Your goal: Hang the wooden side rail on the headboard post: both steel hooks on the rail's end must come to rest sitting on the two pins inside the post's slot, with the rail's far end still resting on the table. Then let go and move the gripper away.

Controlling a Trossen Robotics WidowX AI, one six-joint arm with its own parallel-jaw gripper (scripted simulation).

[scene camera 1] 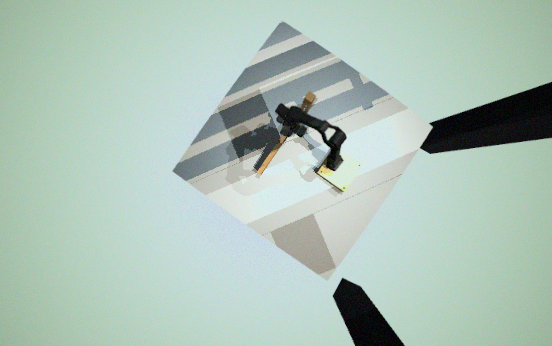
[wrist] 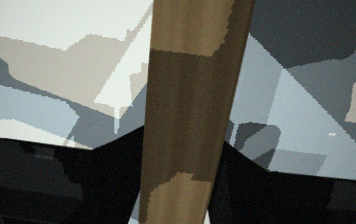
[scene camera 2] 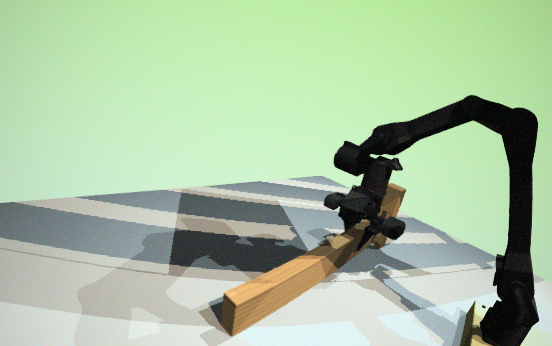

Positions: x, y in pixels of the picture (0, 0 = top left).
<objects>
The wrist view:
my gripper: 179, 131
wooden side rail: 194, 64
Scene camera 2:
my gripper: 352, 247
wooden side rail: 244, 305
headboard post: 390, 205
</objects>
